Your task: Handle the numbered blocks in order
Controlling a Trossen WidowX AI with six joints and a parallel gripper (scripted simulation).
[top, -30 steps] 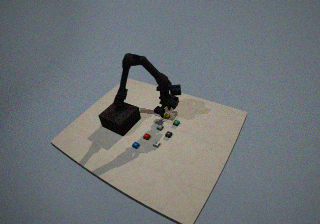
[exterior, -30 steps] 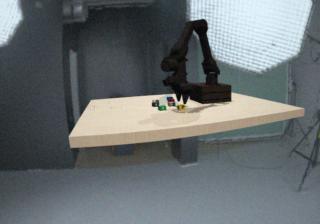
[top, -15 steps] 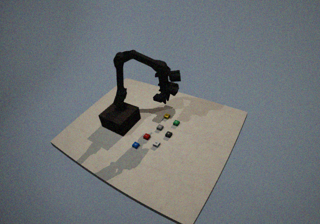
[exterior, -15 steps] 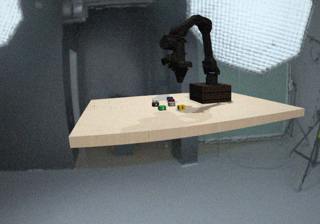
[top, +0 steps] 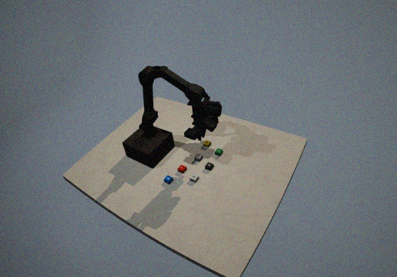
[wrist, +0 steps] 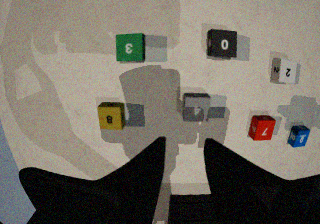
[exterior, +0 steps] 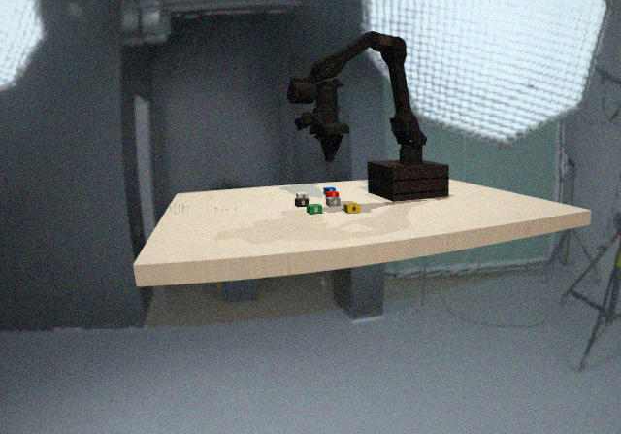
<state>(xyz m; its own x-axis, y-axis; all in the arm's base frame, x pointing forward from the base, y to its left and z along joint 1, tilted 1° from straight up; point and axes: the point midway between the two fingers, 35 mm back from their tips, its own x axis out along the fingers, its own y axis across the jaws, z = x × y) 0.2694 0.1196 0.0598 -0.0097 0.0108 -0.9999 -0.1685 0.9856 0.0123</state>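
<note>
Now: the blue block 2 cm behind my gripper tip, 23 cm to the right of it and 11 cm below it. From my gripper tip the other things lie so: red block: 2 cm behind, 14 cm to the right, 11 cm below; white block: 7 cm ahead, 14 cm to the right, 11 cm below; grey block: 1 cm behind, 3 cm to the right, 11 cm below.
</note>
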